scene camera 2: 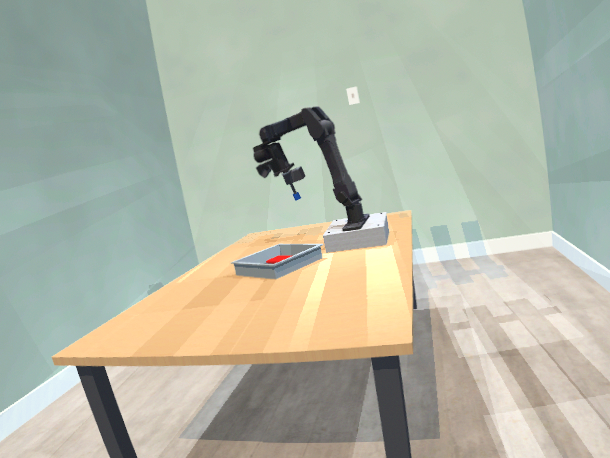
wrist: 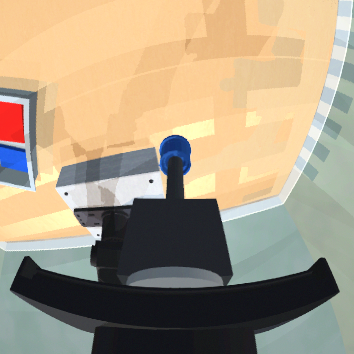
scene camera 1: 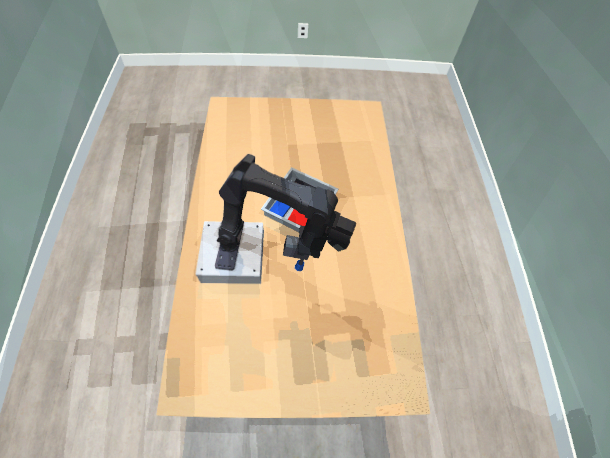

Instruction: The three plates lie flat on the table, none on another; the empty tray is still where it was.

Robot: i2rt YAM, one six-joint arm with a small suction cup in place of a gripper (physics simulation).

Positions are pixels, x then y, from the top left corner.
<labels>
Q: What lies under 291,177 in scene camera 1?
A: A grey tray.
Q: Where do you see my suction cup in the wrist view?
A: At 172,143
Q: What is my suction cup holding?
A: Nothing.
</labels>
